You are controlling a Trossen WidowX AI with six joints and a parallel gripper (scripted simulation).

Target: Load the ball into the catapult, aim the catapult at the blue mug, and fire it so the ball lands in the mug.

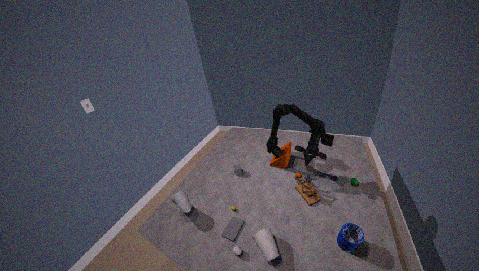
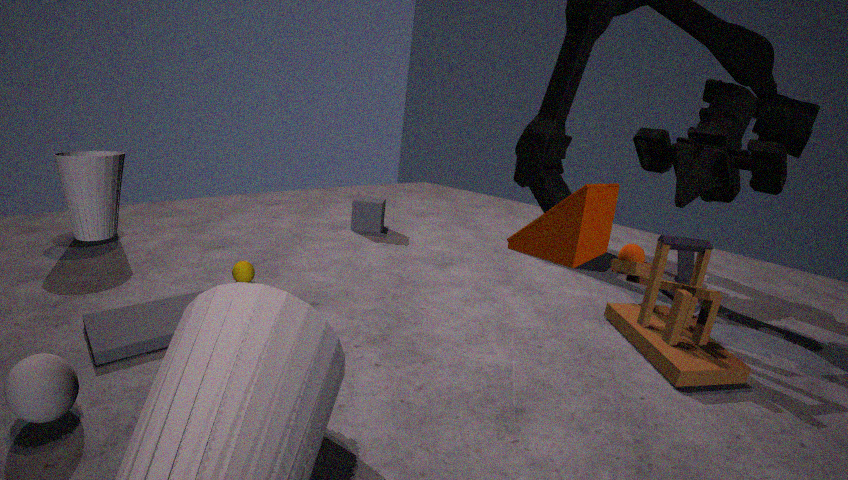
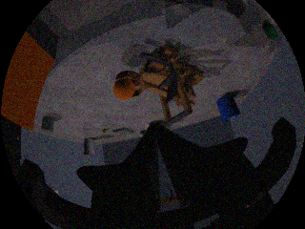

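My gripper tip is now 70 mm above the orange ball, 40 mm to the left of it and 20 mm short of it. Also, from my gripper tip: green ball 300 mm to the left, 110 mm below, 60 mm behind; then blue mug 310 mm ahead, 260 mm to the left, 100 mm below; then wooden catapult 80 mm below, 60 mm ahead, 20 mm to the left.
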